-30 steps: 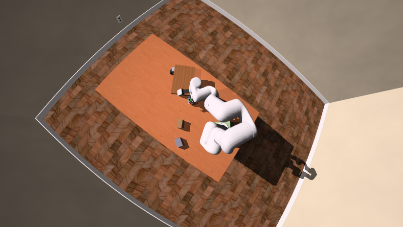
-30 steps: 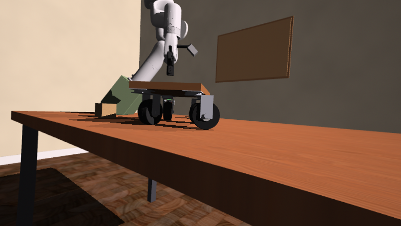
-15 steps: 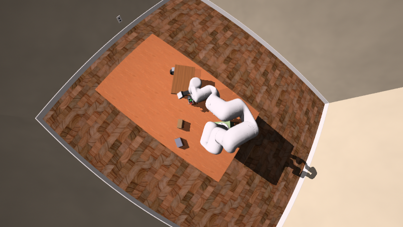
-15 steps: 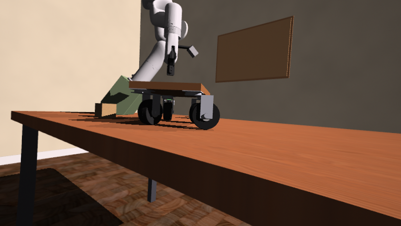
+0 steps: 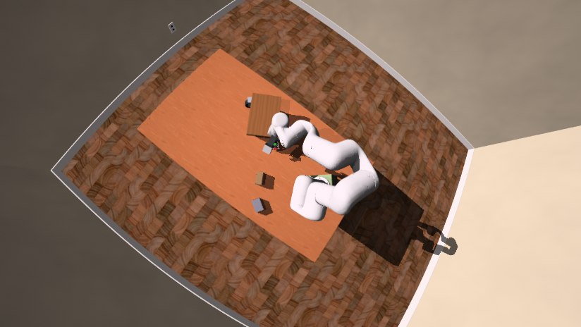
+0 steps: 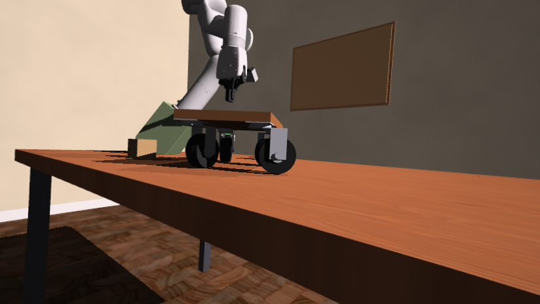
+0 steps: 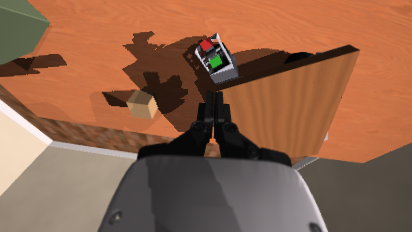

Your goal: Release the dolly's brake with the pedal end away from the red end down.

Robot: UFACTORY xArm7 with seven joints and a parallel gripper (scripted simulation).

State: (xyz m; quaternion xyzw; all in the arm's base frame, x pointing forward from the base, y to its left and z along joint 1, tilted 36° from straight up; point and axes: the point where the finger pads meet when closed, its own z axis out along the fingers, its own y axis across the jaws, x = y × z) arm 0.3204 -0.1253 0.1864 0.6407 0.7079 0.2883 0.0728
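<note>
Now: hand 1 cm past the brake pedal and 14 cm above it. From my hand the other things lie so: grey block (17 cm behind, 37 cm to the left, 21 cm below).
</note>
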